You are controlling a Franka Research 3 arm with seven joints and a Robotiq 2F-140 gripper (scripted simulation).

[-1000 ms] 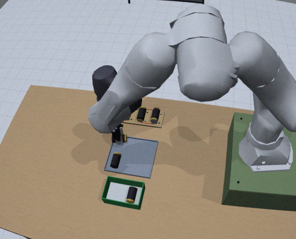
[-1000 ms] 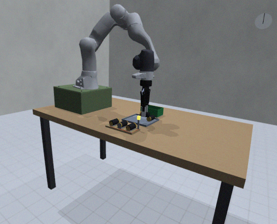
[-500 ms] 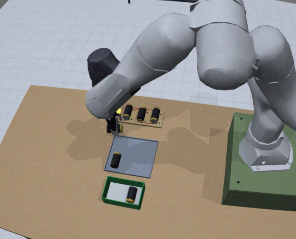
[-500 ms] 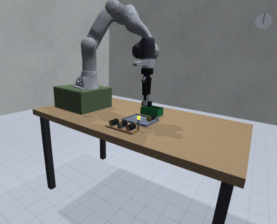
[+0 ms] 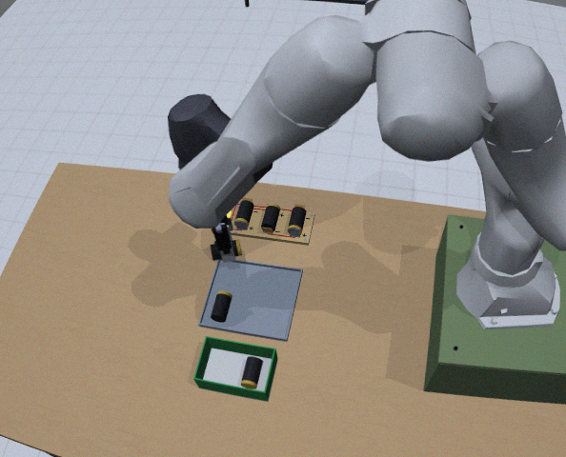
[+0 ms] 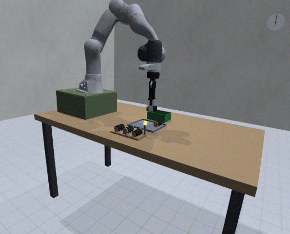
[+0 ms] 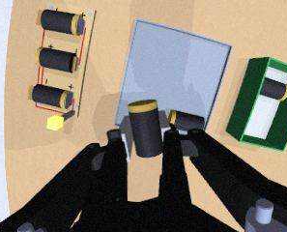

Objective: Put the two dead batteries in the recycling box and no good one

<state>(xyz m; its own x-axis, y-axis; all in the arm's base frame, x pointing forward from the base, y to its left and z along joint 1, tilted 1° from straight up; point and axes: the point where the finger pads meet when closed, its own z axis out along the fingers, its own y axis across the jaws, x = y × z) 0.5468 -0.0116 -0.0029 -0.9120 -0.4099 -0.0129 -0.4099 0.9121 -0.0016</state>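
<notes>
Now: hand 22 cm to the right of the green recycling box, 14 cm above it and 7 cm past it. From my hand the other things lie so: bulb 13 cm to the right, 8 cm below, 5 cm ahead; then grey bulb post 13 cm to the right, 12 cm below, 5 cm ahead; then tray 15 cm below, 5 cm behind, 4 cm to the left.
</notes>
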